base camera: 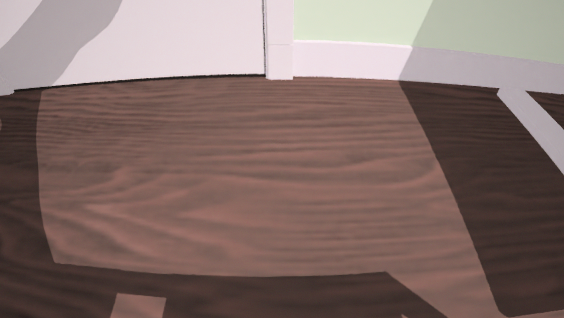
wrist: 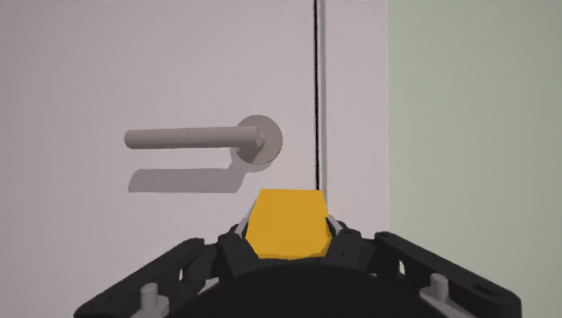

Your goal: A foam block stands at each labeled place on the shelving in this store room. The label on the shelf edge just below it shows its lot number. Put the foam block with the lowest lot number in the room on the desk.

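Frame: origin at the arm's base, x down, y ahead, z right, level; centimetres.
Seen in the pictures: gripper, fingertip midpoint: (wrist: 287,228).
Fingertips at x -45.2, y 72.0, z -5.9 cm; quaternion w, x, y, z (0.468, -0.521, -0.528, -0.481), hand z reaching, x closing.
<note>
Pixels of each thing's top centre, then the offset from my fingertips to it. "spot": a spot on its surface instead. Level surfaces: height alone.
- yellow-orange foam block, top centre: (wrist: 288,195) dx -2.6, dy +0.1, dz +0.1 cm
- lever handle, surface spot: (wrist: 190,137) spot: dx -7.6, dy +0.2, dz -8.2 cm
- wood floor, surface height: dx +84.8 cm
A yellow-orange foam block (wrist: 290,225) is held between the two fingers of my gripper (wrist: 287,228) at the bottom middle of the wrist view. The gripper is shut on it, with a fingertip against each side. The block is in front of a white door and its frame, apart from any support that I can see. The lower part of the block is hidden behind the gripper body. The desk, the shelving and the lot labels do not show in either view.
A white door (base camera: 165,40) (wrist: 75,90) with a lever handle (wrist: 190,137) stands ahead. Its frame (base camera: 280,40) (wrist: 356,100) is right of it, then a pale green wall (base camera: 350,20) (wrist: 475,125) with a white baseboard (base camera: 350,60). A light-coloured bar (base camera: 537,125) slants over the wood floor (base camera: 240,175) at the right.
</note>
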